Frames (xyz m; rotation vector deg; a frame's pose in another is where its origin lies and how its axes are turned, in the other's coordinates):
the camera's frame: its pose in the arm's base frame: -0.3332 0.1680 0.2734 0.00 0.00 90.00
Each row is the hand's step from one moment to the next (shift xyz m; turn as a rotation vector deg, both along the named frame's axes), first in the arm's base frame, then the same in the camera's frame.
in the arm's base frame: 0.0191 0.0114 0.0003 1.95 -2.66 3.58
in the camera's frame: 0.0114 -0.0191 0.0003 -2.66 -1.95 3.58
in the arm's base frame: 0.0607 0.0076 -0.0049 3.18 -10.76 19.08
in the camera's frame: 0.0076 -0.0607 -0.0049 -10.76 -3.18 19.08
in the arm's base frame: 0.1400 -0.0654 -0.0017 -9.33 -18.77 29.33
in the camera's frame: -0.0654 -0.1400 -0.0017 -18.77 9.33 29.33
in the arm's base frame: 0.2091 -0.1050 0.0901 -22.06 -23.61 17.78
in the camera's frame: -0.1050 -0.2091 0.0901 -23.61 22.06 17.78
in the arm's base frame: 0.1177 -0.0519 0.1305 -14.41 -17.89 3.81
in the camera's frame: -0.0519 -0.1177 0.1305 -17.89 14.41 3.81
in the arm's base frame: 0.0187 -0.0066 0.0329 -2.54 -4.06 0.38
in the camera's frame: -0.0066 -0.0187 0.0329 -4.06 2.54 0.38
